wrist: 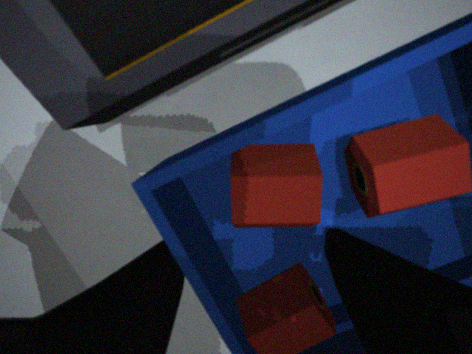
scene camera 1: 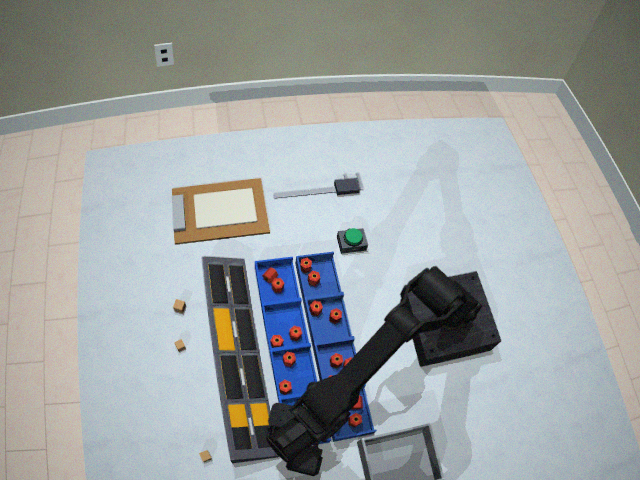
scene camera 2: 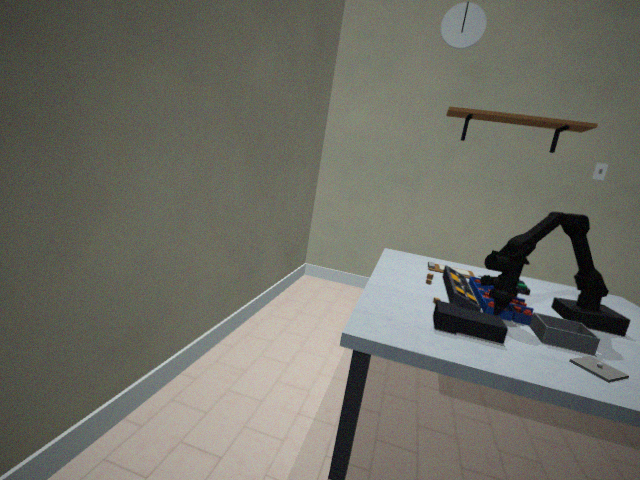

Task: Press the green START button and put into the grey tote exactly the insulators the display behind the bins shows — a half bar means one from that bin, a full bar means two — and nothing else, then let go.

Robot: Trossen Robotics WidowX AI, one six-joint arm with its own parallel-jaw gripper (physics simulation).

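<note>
My gripper (wrist: 256,241) (scene camera 1: 295,445) (scene camera 2: 501,305) is open and empty, low over the near-end compartment of the left blue bin row (scene camera 1: 282,314) (wrist: 175,197). In the wrist view its dark fingers flank the bin floor, where three red insulators lie: one (wrist: 277,184) ahead, one (wrist: 382,168) to the right, one (wrist: 287,312) close below. More insulators (scene camera 1: 315,307) lie in the other compartments. The display (scene camera 1: 232,376) (wrist: 164,28) left of the bins shows a yellow half bar (scene camera 1: 224,329) and a full bar (scene camera 1: 248,414). The green START button (scene camera 1: 353,236) is beyond the bins. The grey tote (scene camera 1: 430,448) stands at the near right.
A brown board (scene camera 1: 223,233) with a white sheet and a grey tool (scene camera 1: 347,186) lie at the far side. Three small wooden cubes (scene camera 1: 179,306) (scene camera 1: 180,345) (scene camera 1: 205,455) lie left of the display. The arm's base (scene camera 1: 461,329) is at the right. A dark box (scene camera 2: 468,321) sits near the table's edge.
</note>
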